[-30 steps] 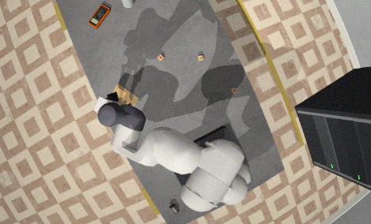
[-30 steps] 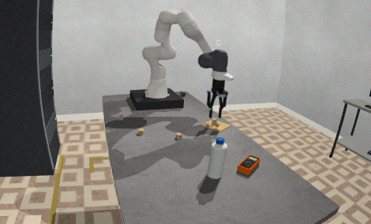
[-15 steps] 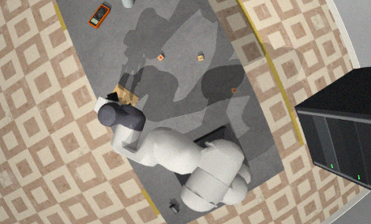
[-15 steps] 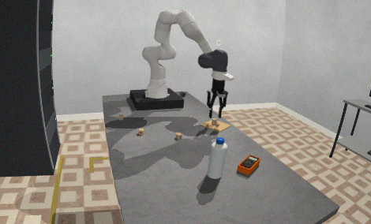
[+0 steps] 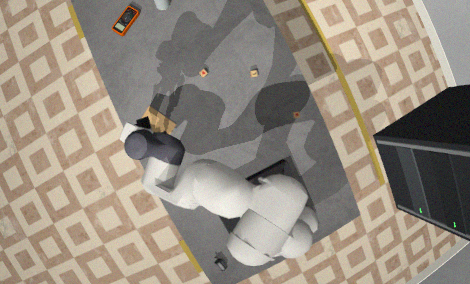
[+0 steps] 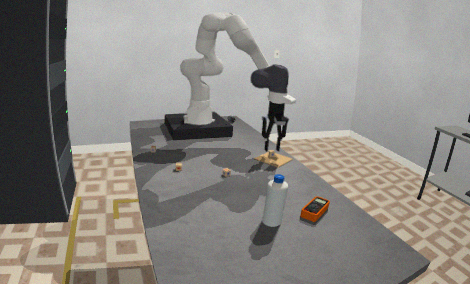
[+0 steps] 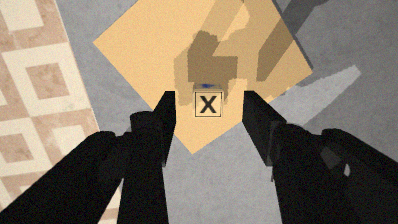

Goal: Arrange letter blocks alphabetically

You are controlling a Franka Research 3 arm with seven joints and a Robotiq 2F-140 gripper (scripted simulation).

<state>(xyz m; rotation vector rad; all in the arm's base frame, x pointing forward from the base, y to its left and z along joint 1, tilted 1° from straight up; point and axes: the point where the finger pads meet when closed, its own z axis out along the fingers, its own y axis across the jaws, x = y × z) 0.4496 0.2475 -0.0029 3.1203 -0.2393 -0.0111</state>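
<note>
The tan mat lies 40 mm ahead of my hand and 60 mm below it. From my hand the other things lie so: white bottle (520 mm ahead, 270 mm to the right, 20 mm above); then red k block (180 mm behind, 560 mm to the right, 50 mm below).
</note>
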